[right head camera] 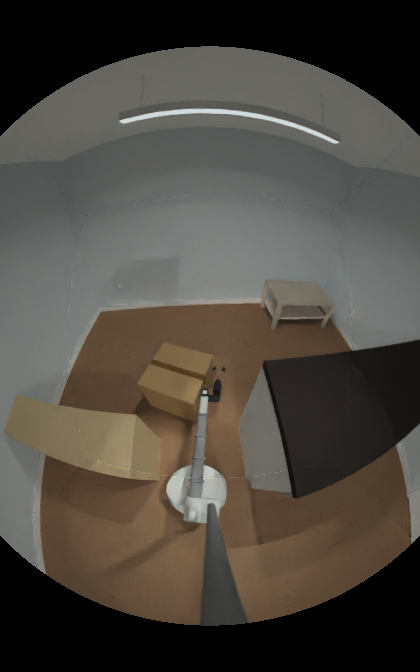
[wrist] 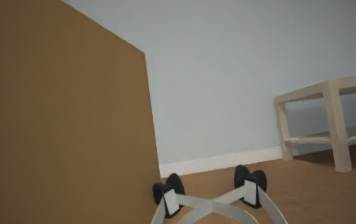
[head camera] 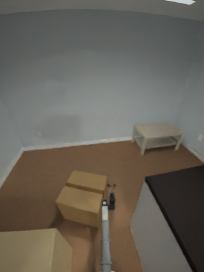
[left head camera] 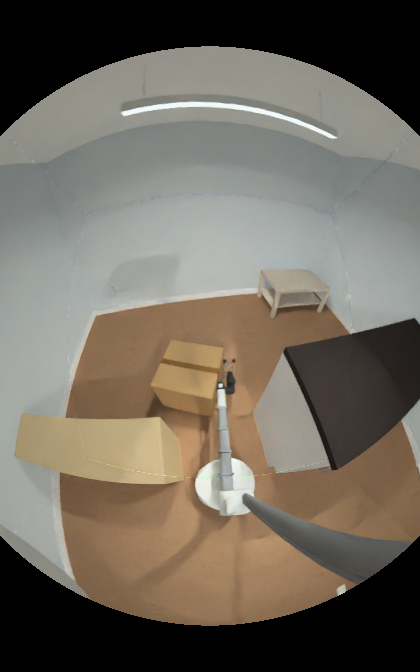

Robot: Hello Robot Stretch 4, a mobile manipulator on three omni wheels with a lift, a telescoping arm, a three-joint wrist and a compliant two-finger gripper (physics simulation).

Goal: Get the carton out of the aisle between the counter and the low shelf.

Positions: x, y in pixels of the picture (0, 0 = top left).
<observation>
carton: right head camera 173, 380; wrist 84, 133; head camera; left head camera
same spot on carton: (left head camera: 186, 377) = (head camera: 81, 196)
</observation>
